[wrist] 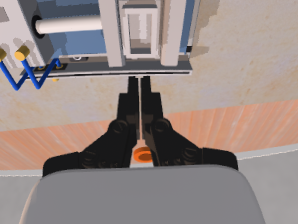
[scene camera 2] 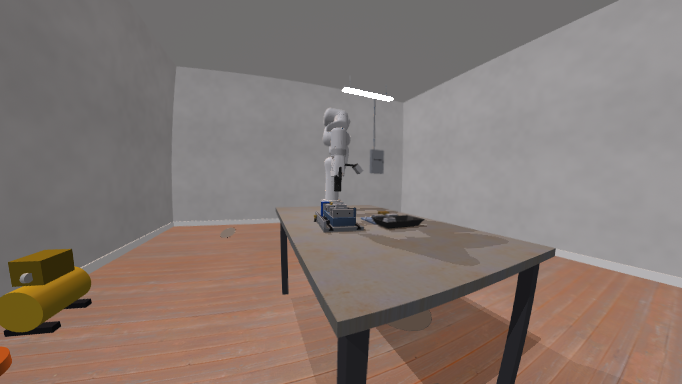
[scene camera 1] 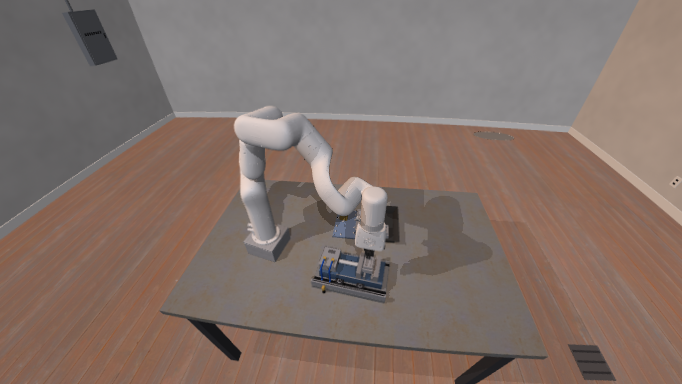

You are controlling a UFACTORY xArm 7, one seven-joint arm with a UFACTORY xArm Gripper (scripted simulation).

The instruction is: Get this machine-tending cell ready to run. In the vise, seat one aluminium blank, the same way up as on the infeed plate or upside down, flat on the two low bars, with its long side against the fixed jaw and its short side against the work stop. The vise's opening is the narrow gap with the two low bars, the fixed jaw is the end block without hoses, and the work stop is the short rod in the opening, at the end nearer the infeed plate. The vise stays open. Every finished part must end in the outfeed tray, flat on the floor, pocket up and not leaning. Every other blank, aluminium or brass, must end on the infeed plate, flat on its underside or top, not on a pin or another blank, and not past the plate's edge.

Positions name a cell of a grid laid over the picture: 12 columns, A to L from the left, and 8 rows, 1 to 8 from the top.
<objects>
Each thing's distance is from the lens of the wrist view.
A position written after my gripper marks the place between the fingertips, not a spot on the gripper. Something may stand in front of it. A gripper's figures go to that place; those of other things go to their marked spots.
my gripper (wrist: F4): 0.14 m
white piston rod (wrist: D1): 0.22 m
</objects>
